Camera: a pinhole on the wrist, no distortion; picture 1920 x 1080 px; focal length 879.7 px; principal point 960.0 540.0 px. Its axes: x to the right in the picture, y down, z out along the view. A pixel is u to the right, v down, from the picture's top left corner.
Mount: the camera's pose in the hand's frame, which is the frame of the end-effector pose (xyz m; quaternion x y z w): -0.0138 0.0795 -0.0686 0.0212 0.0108 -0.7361 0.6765
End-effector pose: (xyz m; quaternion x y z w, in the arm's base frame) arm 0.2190 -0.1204 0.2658 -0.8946 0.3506 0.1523 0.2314
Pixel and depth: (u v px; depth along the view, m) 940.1 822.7 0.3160
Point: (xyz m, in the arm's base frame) 0.2055 -0.0783 -0.0003
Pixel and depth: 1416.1 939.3 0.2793
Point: 0.3254 -0.0099 0.0773
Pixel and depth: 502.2 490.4 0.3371
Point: 0.0039 -0.1193 -0.0314
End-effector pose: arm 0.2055 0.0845 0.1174 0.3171 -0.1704 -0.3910 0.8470
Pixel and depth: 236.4 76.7 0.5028
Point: 0.0768 0.3388 0.7693
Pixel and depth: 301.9 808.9 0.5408
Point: 0.2994 -0.0309 0.7870
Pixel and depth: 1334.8 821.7 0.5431
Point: -0.0661 -0.2981 0.3404
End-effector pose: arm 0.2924 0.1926 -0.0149 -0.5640 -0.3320 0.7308 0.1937
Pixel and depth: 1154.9 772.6 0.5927
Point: -0.2460 0.1980 0.0390
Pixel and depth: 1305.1 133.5 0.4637
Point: -0.0104 -0.0009 0.2875
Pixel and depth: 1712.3 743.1 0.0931
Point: 0.2720 0.1906 -0.0074
